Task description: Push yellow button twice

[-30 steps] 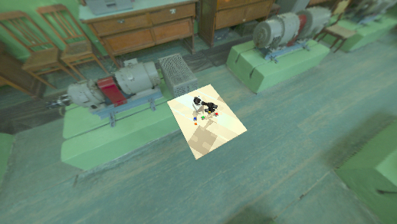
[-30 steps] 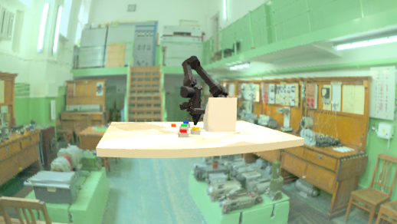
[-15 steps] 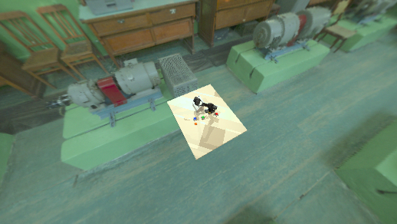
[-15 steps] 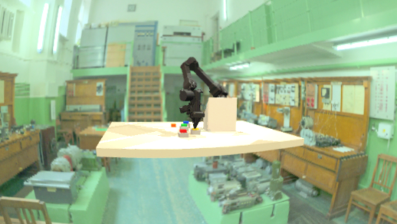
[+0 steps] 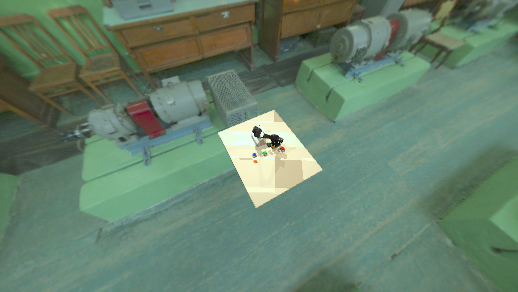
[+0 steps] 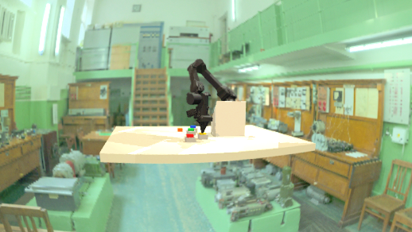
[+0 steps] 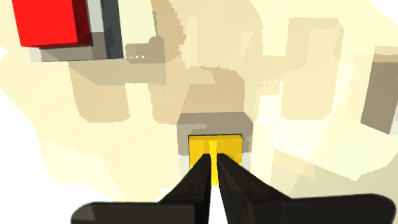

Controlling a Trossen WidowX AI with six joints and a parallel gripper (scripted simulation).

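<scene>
My gripper tip is 9 cm short of the red button and 8 cm to the right of it. The rest, counted from my gripper tip: blue button 27 cm to the right, 3 cm behind; then orange block 30 cm to the right, 5 cm ahead, 2 cm below.
</scene>
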